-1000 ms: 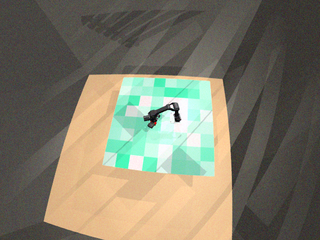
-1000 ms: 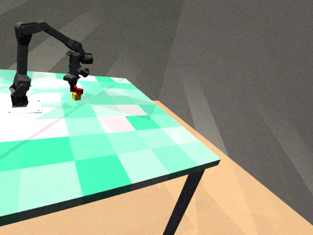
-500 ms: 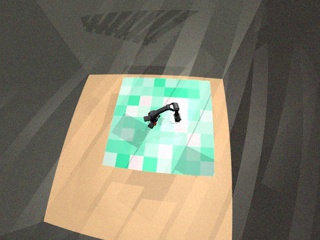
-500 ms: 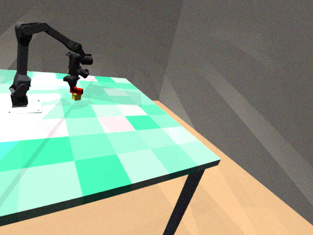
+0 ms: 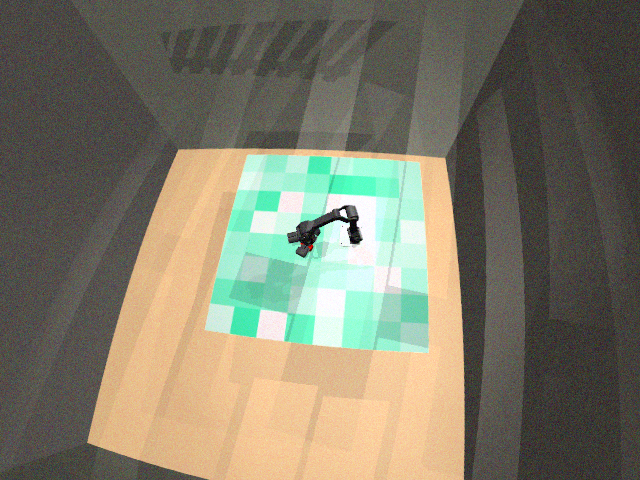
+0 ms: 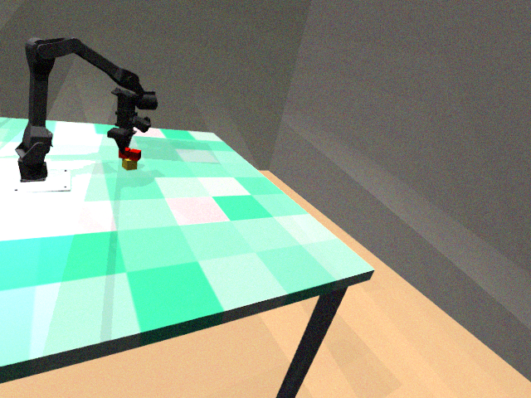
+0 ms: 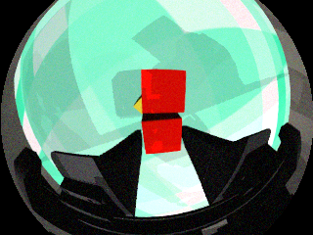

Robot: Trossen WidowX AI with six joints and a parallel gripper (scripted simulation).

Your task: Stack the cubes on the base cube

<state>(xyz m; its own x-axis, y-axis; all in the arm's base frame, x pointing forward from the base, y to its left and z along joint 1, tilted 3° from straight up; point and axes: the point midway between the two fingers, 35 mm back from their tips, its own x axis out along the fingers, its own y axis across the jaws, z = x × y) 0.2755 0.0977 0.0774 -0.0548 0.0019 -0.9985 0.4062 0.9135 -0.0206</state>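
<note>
Now: gripper tip 20 mm short of the yellow cube, 10 mm to the left of it and 40 mm above it.
</note>
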